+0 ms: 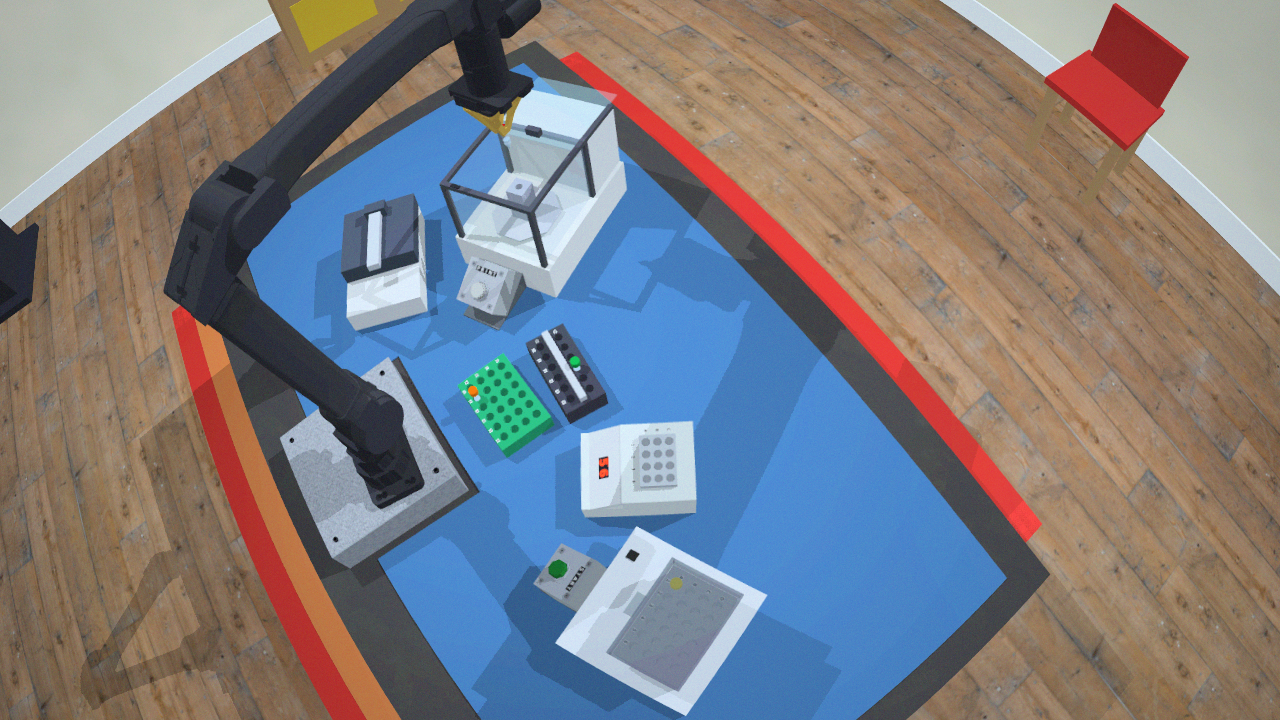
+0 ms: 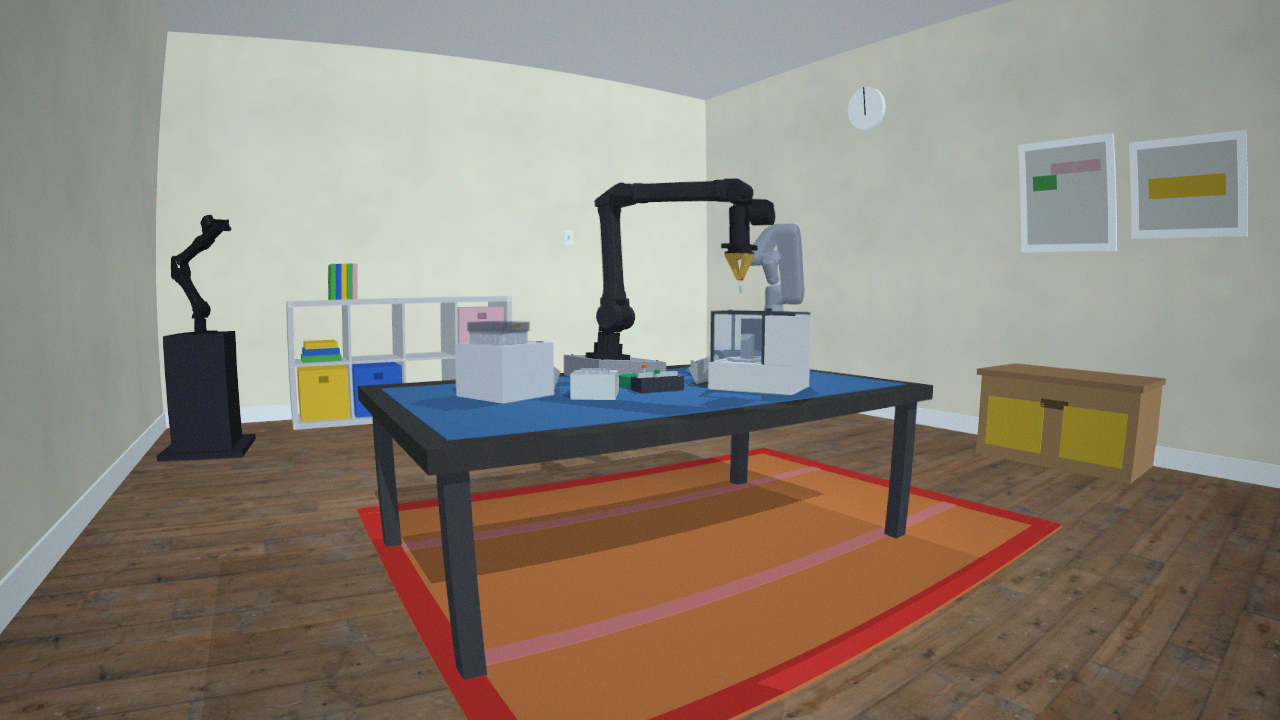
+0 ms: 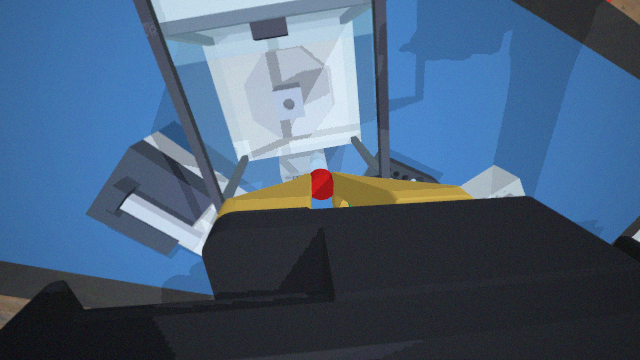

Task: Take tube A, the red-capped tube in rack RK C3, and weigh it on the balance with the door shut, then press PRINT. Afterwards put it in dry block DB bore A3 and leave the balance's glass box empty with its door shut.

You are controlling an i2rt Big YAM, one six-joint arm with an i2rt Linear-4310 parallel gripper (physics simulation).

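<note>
My gripper (image 1: 503, 130) (image 2: 740, 278) (image 3: 320, 184) is shut on tube A (image 2: 740, 288) (image 3: 321, 183), held by its red cap, with the clear body hanging below. It is above the balance (image 1: 586, 228) (image 2: 760, 376), higher than its glass box. The box's top door, with a dark handle (image 1: 533, 131) (image 3: 269, 28), sits toward the back, and the top looks open in front of it. An empty holder (image 1: 519, 188) (image 3: 296, 94) stands on the pan. The PRINT button (image 1: 478, 289) is in front. The green rack (image 1: 505, 402) holds an orange-capped tube. The white block (image 1: 601, 438) shows 56.
A dark-lidded white device (image 1: 384, 295) (image 3: 160, 222) stands beside the balance. A black rack (image 1: 566, 376) with a green-capped tube lies beside the green rack. A large white machine (image 1: 590, 617) (image 2: 505, 371) and a green-button box (image 1: 572, 577) stand at the table's other end.
</note>
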